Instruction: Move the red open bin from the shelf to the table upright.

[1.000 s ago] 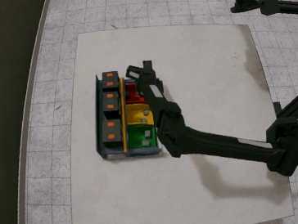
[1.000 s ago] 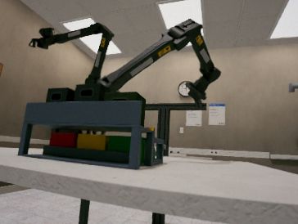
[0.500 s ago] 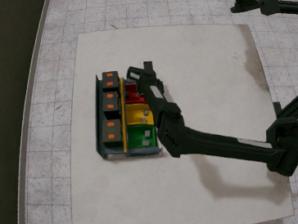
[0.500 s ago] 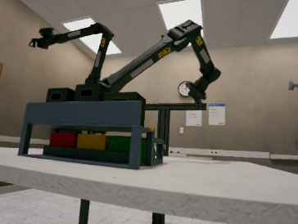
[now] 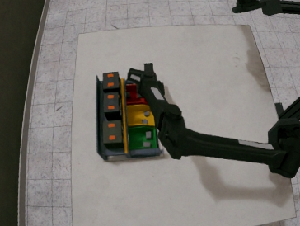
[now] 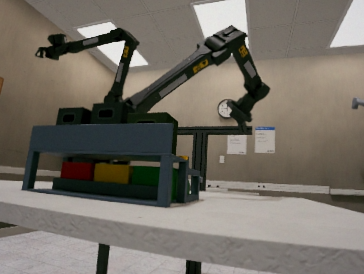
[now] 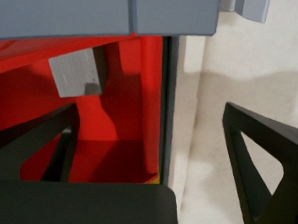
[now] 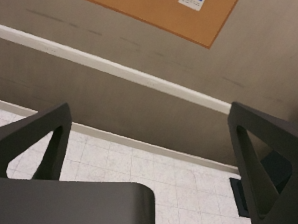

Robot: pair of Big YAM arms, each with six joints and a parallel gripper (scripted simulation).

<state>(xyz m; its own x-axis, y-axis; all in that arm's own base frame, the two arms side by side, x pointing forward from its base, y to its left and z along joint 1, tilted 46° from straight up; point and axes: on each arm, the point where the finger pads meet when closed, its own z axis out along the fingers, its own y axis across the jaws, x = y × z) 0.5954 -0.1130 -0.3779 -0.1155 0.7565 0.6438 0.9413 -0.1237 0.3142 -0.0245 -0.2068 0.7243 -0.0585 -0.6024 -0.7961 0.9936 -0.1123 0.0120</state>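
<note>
Now: left hand 80 mm short of the red bin. From my left hand the other things lie so: green bin (70 mm ahead, 220 mm to the left); then yellow bin (80 mm ahead, 110 mm to the left).
</note>
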